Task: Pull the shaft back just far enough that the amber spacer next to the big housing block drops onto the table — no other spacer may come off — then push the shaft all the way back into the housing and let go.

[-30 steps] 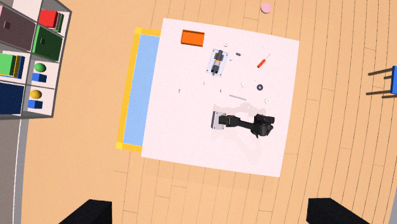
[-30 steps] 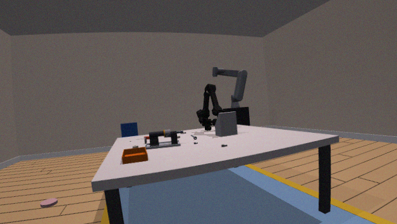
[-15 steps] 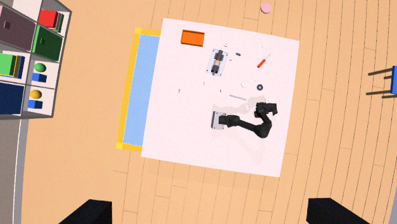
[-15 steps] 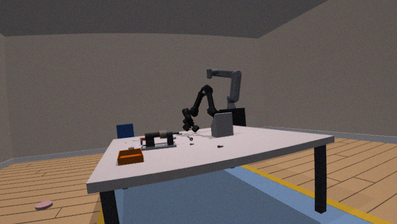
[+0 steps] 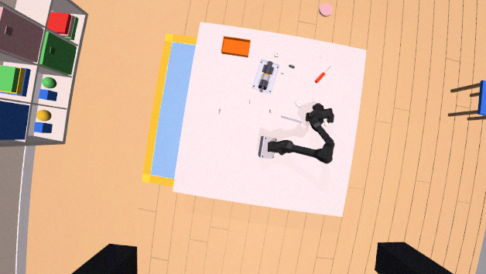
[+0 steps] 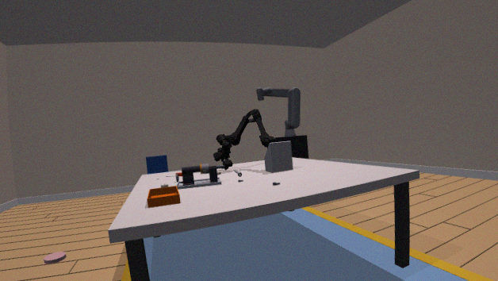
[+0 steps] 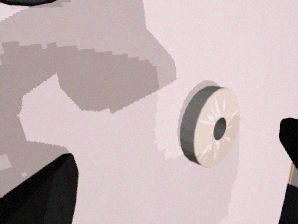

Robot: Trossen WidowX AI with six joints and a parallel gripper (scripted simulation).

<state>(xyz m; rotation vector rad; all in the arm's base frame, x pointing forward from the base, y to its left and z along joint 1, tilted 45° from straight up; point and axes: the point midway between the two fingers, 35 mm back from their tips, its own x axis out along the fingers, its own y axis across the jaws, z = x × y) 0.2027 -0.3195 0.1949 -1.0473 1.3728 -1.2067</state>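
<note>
Now: gripper tip 440 mm to the right of the grey-blue shaft, 250 mm short of it and 50 mm below it. Also, from my gripper tip: amber spacer: 430 mm to the left, 280 mm ahead, 50 mm above; orange tray: 660 mm to the left, 510 mm ahead, 20 mm below.
</note>
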